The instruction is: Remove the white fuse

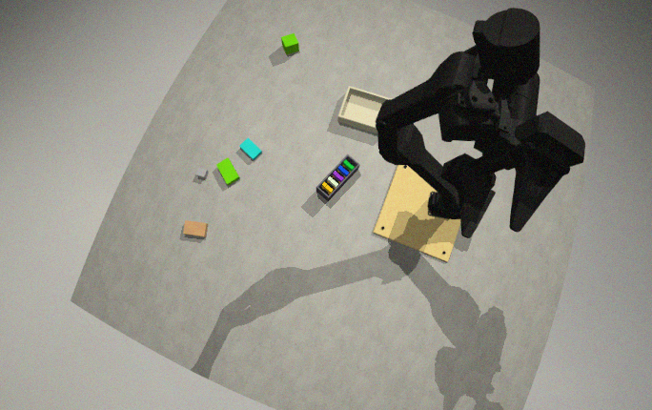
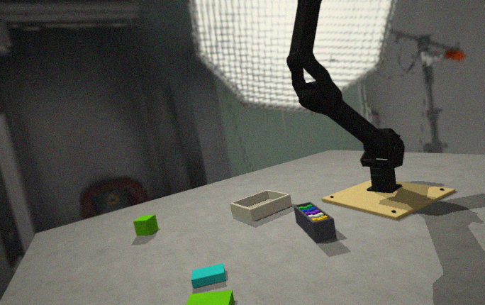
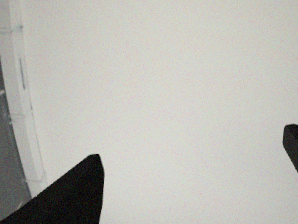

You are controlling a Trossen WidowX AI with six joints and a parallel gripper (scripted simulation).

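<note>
The white fuse lies 17 cm ahead of my gripper tip, 17 cm to the right of it and 54 cm below it. Round my gripper tip: cyan block 40 cm ahead, 22 cm to the right, 56 cm below; beige tray 12 cm ahead, 39 cm to the right, 56 cm below; green block 44 cm ahead, 15 cm to the right, 56 cm below.
</note>
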